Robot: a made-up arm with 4 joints.
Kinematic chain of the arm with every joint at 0, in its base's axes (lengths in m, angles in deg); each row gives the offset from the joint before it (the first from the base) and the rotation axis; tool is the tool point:
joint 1: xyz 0 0 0.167 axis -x
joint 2: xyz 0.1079 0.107 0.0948 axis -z
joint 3: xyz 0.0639 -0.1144 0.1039 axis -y
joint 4: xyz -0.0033 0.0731 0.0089 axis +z
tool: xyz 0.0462 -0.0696 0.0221
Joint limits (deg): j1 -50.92..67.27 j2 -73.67..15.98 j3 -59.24..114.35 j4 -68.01..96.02
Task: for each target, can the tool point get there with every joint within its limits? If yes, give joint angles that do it. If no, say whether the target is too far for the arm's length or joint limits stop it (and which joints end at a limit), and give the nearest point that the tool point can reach.
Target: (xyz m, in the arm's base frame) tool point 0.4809 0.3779 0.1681
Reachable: no: too far | nearest point 0.2598 0.2722 0.1678 | short by 0.245 m
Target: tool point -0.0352 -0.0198 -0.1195
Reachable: no: joint limits stop it (at a limit: joint 1, joint 2, joint 3) | nearest point 0.1353 0.2348 0.0186 | short by 0.336 m
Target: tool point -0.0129 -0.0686 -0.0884
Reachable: no: joint limits stop it (at a limit: joint 1, joint 2, joint 3) | nearest point 0.1419 0.2316 0.0169 | short by 0.354 m
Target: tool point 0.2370 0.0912 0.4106
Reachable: yes | joints -21.48 -32.40 -26.25 76.57
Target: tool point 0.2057 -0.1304 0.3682
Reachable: yes | joints -32.20 -0.74 15.36 -0.58
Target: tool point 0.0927 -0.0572 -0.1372
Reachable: no: joint limits stop it (at a limit: joint 1, joint 2, joint 3) | nearest point 0.1629 0.2241 0.0154 | short by 0.328 m
